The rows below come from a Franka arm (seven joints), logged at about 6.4 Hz.
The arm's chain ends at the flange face. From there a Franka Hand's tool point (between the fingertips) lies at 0.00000 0.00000 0.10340 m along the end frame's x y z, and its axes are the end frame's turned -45 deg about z.
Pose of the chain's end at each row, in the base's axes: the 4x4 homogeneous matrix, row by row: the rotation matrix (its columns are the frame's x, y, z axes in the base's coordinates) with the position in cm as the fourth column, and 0 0 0 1 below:
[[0.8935, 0.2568, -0.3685, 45.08], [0.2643, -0.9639, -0.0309, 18.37], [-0.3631, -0.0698, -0.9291, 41.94], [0, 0, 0, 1]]
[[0.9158, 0.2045, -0.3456, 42.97], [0.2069, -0.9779, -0.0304, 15.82], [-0.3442, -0.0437, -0.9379, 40.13], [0, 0, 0, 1]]
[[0.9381, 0.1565, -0.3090, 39.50], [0.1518, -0.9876, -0.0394, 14.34], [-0.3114, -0.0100, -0.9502, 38.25], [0, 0, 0, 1]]
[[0.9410, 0.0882, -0.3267, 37.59], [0.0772, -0.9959, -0.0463, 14.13], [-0.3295, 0.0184, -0.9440, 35.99], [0, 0, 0, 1]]
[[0.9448, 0.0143, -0.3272, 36.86], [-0.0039, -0.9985, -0.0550, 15.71], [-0.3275, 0.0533, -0.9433, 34.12], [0, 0, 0, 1]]
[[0.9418, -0.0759, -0.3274, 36.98], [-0.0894, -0.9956, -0.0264, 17.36], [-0.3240, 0.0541, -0.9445, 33.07], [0, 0, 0, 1]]
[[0.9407, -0.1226, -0.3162, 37.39], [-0.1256, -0.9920, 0.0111, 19.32], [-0.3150, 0.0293, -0.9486, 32.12], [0, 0, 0, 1]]
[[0.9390, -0.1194, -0.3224, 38.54], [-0.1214, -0.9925, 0.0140, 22.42], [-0.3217, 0.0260, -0.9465, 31.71], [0, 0, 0, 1]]
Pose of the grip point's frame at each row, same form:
[[0.4502, 0.8134, -0.3685, 41.27], [0.8685, -0.4947, -0.0309, 18.05], [-0.2074, -0.3061, -0.9291, 32.33], [0, 0, 0, 1]]
[[0.5030, 0.7922, -0.3456, 39.40], [0.8378, -0.5452, -0.0304, 15.51], [-0.2125, -0.2743, -0.9379, 30.43], [0, 0, 0, 1]]
[[0.5527, 0.7740, -0.3090, 36.30], [0.8057, -0.5910, -0.0394, 13.93], [-0.2131, -0.2273, -0.9502, 28.42], [0, 0, 0, 1]]
[[0.6030, 0.7278, -0.3267, 34.21], [0.7588, -0.6496, -0.0463, 13.65], [-0.2460, -0.2200, -0.9440, 26.23], [0, 0, 0, 1]]
[[0.6580, 0.6782, -0.3272, 33.48], [0.7033, -0.7088, -0.0550, 15.14], [-0.2693, -0.1939, -0.9433, 24.37], [0, 0, 0, 1]]
[[0.7196, 0.6123, -0.3274, 33.59], [0.6408, -0.7672, -0.0264, 17.09], [-0.2674, -0.1908, -0.9445, 23.30], [0, 0, 0, 1]]
[[0.7519, 0.5785, -0.3162, 34.12], [0.6126, -0.7903, 0.0111, 19.43], [-0.2435, -0.2020, -0.9486, 22.31], [0, 0, 0, 1]]
[[0.7484, 0.5795, -0.3224, 35.21], [0.6160, -0.7876, 0.0140, 22.56], [-0.2459, -0.2091, -0.9465, 21.92], [0, 0, 0, 1]]

